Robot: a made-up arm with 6 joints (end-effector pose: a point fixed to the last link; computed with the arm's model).
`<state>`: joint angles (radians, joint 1 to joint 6).
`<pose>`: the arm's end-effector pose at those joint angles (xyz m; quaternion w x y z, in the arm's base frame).
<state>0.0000 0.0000 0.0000 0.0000 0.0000 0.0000</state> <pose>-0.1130 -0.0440 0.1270 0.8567 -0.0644 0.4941 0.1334</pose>
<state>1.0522 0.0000 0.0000 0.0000 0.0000 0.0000</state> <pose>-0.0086 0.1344 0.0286 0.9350 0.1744 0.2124 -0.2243</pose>
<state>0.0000 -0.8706 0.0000 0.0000 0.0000 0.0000</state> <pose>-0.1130 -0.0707 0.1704 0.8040 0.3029 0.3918 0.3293</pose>
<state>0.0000 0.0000 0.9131 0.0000 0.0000 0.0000</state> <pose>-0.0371 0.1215 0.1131 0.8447 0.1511 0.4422 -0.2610</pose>
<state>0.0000 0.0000 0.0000 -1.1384 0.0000 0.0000</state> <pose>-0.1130 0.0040 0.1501 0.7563 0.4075 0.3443 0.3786</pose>
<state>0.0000 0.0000 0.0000 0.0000 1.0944 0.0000</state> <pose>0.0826 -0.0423 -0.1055 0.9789 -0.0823 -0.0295 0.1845</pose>
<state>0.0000 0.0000 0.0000 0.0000 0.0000 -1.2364</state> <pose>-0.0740 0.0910 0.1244 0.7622 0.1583 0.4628 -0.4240</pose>
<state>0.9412 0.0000 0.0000 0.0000 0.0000 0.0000</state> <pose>-0.0289 0.1205 0.0342 0.9388 0.1503 0.2463 -0.1878</pose>
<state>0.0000 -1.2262 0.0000 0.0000 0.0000 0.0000</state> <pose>-0.1130 -0.0903 0.1789 0.7377 0.4403 0.3273 0.3934</pose>
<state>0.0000 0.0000 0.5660 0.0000 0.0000 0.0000</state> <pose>-0.0838 0.0676 0.1178 0.8706 0.0705 0.4736 -0.1131</pose>
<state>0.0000 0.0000 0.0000 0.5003 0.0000 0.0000</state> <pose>-0.1130 -0.0667 0.1359 0.8141 -0.2744 0.5117 0.0069</pose>
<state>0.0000 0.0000 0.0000 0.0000 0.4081 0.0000</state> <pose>-0.0710 -0.0519 0.0167 0.9353 -0.0737 0.3080 0.1581</pose>
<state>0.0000 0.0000 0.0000 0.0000 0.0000 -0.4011</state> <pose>-0.1193 0.0039 0.1291 0.8616 0.0094 0.5049 -0.0524</pose>
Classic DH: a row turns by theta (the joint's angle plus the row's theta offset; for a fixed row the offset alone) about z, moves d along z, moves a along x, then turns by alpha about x. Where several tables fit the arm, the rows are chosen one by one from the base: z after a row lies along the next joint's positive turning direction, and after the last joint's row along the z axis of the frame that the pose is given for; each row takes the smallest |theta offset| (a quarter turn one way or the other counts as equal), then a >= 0, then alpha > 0; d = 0 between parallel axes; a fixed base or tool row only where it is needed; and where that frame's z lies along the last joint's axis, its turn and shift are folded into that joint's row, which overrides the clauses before.
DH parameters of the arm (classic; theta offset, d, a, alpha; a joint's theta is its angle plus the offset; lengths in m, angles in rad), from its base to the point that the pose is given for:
base (fixed): 0.254 0.2152 0.1044 2.5497
joint 1: -1.3586 0.1523 -0.0572 1.7115
joint 2: -0.4971 0.0285 0.065 -1.5615
joint 3: 0 -0.0611 -0.0037 1.5615
joint 4: -1.5135 -0.0849 -0.0015 1.74
joint 5: 1.448 -0.0577 0.161 1.3884
joint 6: -1.3883 0.0147 -0.0006 0.9074
tool (fixed): -1.6279 -0.1538 0 0

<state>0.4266 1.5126 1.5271 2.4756 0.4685 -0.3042</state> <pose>0.0536 0.1203 -0.1277 0.4387 0.3064 -0.3208 0.7815</pose>
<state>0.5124 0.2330 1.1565 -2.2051 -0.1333 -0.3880</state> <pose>0.0759 0.2045 0.1288 0.6578 0.6291 -0.3734 0.1792</pose>
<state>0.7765 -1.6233 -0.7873 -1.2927 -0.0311 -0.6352</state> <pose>-0.1182 -0.0669 -0.0366 0.3633 0.4499 -0.0705 0.8128</pose>
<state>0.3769 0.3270 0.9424 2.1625 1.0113 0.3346</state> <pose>-0.1242 0.0014 0.3006 0.2380 -0.6316 0.7067 -0.2121</pose>
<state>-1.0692 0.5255 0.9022 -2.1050 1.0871 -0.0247</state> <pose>0.0309 0.2352 0.1148 0.7688 0.6098 -0.0715 0.1787</pose>
